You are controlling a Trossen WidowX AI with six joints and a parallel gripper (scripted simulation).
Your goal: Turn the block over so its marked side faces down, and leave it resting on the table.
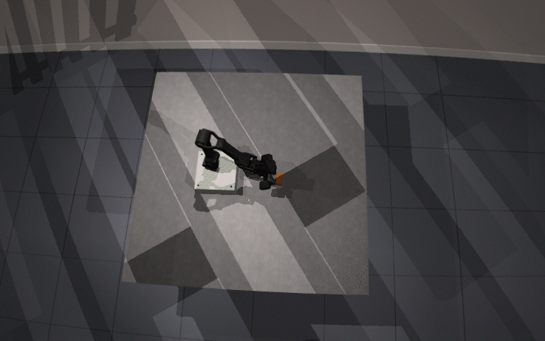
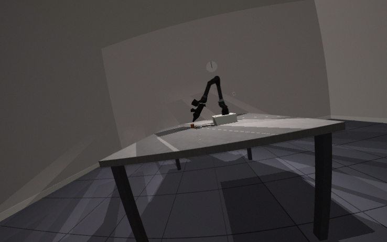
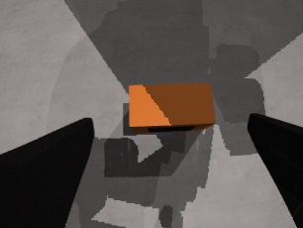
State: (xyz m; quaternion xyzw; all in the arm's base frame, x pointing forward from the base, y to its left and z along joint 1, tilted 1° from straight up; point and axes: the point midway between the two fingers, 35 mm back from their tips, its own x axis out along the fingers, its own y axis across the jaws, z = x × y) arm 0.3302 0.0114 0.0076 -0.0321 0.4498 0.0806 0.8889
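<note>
The block lies 5 cm below my gripper tip and 1 cm ahead of it.
</note>
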